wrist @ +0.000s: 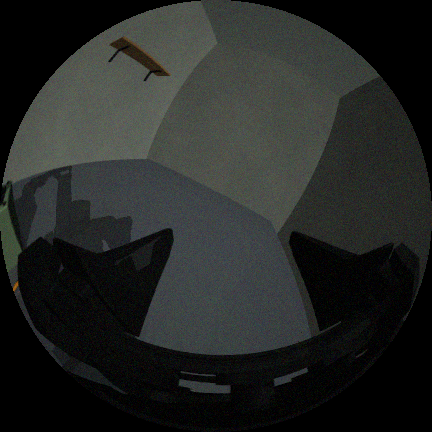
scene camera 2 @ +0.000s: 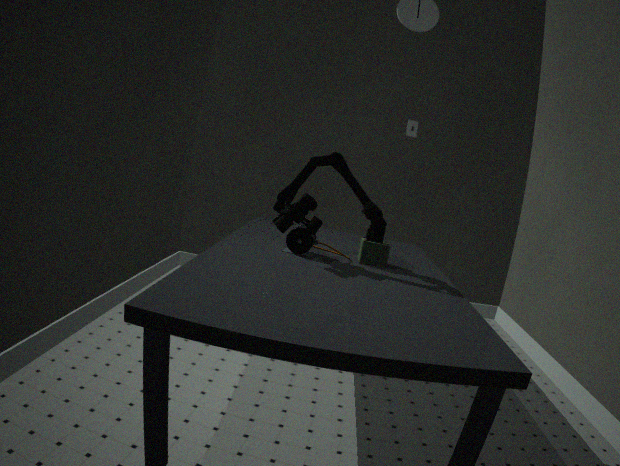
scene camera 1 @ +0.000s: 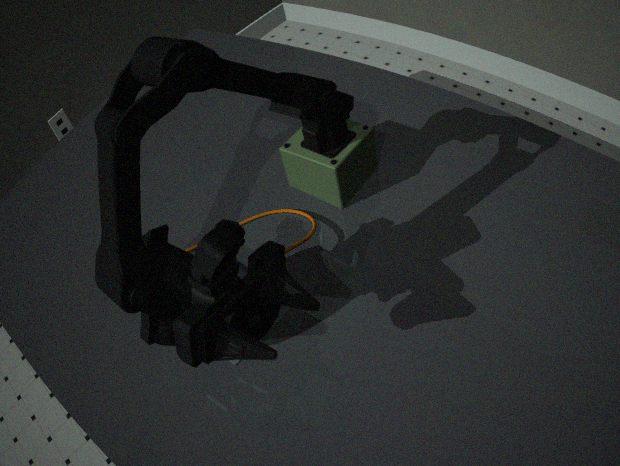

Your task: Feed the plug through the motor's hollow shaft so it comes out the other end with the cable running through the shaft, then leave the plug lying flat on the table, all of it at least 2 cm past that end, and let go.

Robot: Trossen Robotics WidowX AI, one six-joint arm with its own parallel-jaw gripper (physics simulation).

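Frame: origin at the arm's base, x ahead, y left, z up, level; millimetres.
Seen in the pictures: gripper, between the fingertips: (wrist: 233,236) (scene camera 2: 298,219) (scene camera 1: 298,330); arm's base, origin of its link: (scene camera 2: 374,241) (scene camera 1: 328,140).
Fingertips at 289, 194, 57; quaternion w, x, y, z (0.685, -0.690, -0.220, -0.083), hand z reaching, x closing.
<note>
Pixels of each thing's top centre, then the offset from my fingertips to it, as dx, dy, dz. "pt": a spot on its surface instead. Level surfaces: height alone.
- motor, centre of its top: (scene camera 1: 220,280) (scene camera 2: 304,226) -8, -150, -46
- orange cable, a spot on its surface: (scene camera 1: 314,225) (scene camera 2: 344,255) pt -183, -151, -126
- grey table, height of its surface: dz -148
- small pale patch, a spot on its surface: (scene camera 1: 235,361) pt +52, -108, -145
My gripper (scene camera 1: 296,330) (wrist: 233,236) is open, its black fingers wide apart with nothing between them, low over the table. In scene camera 2 its fingers are hidden. The motor (scene camera 2: 300,240) shows as a dark round disc in scene camera 2, close below the arm's wrist; in scene camera 1 it is a dark mass that merges with the gripper. The orange cable (scene camera 1: 314,225) (scene camera 2: 341,254) (wrist: 16,286) loops on the side toward the green block and runs behind the arm's wrist. The plug cannot be made out, and whether cable runs through the shaft is hidden.
A green block (scene camera 1: 311,175) (scene camera 2: 373,253) (wrist: 9,232) stands under the arm's base. Dark arm shadows lie across the grey table (scene camera 1: 451,390) (scene camera 2: 300,310). A small pale patch (scene camera 1: 235,361) shows beside the near finger. A table edge runs beyond the fingers in the wrist view.
</note>
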